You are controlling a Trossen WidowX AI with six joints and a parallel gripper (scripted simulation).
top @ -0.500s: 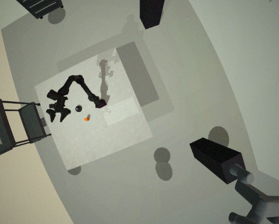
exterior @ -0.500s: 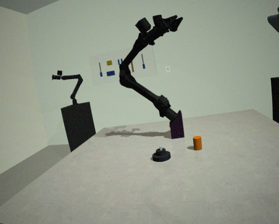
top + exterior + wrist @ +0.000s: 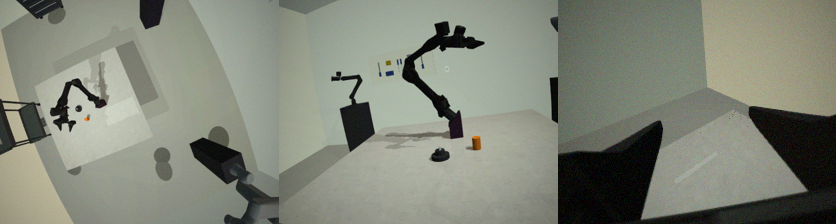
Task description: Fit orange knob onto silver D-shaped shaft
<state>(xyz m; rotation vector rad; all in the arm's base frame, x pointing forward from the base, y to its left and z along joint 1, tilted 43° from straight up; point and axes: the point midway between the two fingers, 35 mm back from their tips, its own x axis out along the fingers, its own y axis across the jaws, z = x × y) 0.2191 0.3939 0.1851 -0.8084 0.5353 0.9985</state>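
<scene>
The orange knob is 450 mm below my gripper tip, 80 mm to the right of it and 10 mm behind it. Round my gripper tip: round pedestal 460 mm below, 250 mm to the right, 60 mm ahead.
</scene>
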